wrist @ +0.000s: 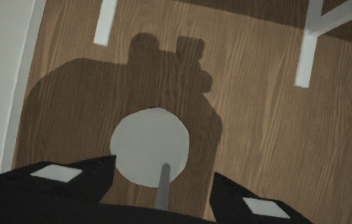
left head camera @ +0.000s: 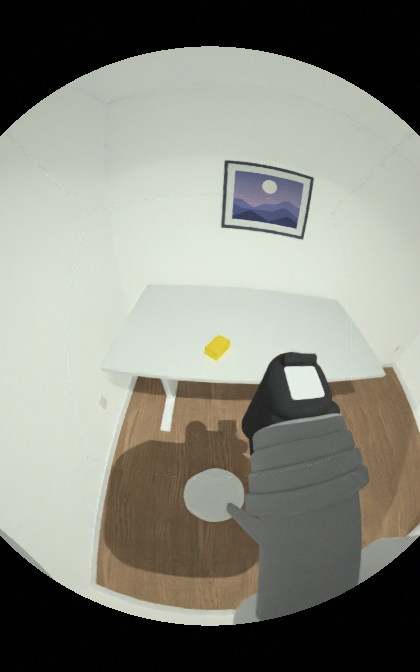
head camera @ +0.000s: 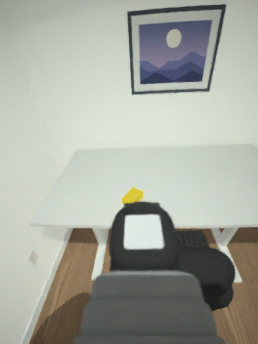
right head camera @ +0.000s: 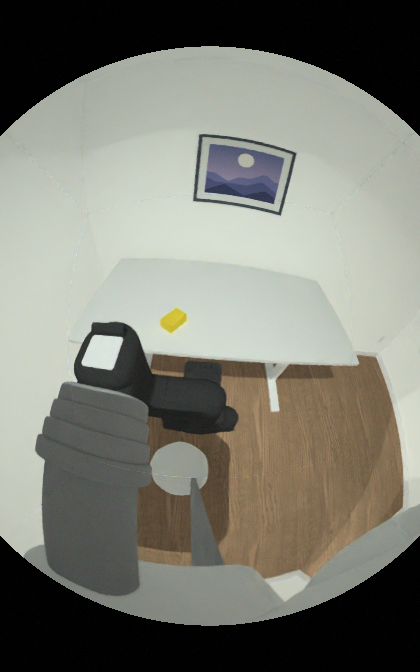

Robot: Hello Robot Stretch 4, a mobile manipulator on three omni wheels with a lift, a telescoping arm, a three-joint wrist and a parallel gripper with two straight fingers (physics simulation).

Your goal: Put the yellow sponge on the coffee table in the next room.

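Seen in the pictures: gripper, fingertip midpoint: (wrist: 163, 178); robot's base, origin of the base link: (wrist: 153, 142).
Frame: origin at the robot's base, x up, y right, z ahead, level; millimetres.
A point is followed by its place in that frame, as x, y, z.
The yellow sponge (head camera: 133, 195) @(968, -28, 628) (left head camera: 217, 347) (right head camera: 173, 320) lies on the white table (head camera: 165, 165) @(923, 195, 950) (left head camera: 240, 315) (right head camera: 225, 300), near its front edge and left of its middle. In the head view the wrist hides its lower part. My gripper (wrist: 163, 178) @(1072, 88, 170) is open and empty in the wrist view, pointing down over the floor and the round grey base. In the head views the arm and black wrist are raised at the table's front side, and the fingertips are hidden. The sponge does not show in the wrist view. The coffee table does not show in these views.
A framed mountain picture (head camera: 174, 50) @(1580, 259, 1262) (left head camera: 267, 200) (right head camera: 244, 174) hangs on the wall behind the table. A wall runs close along the left side. White table legs (left head camera: 168, 405) (right head camera: 272, 390) (wrist: 305, 60) stand on the wooden floor.
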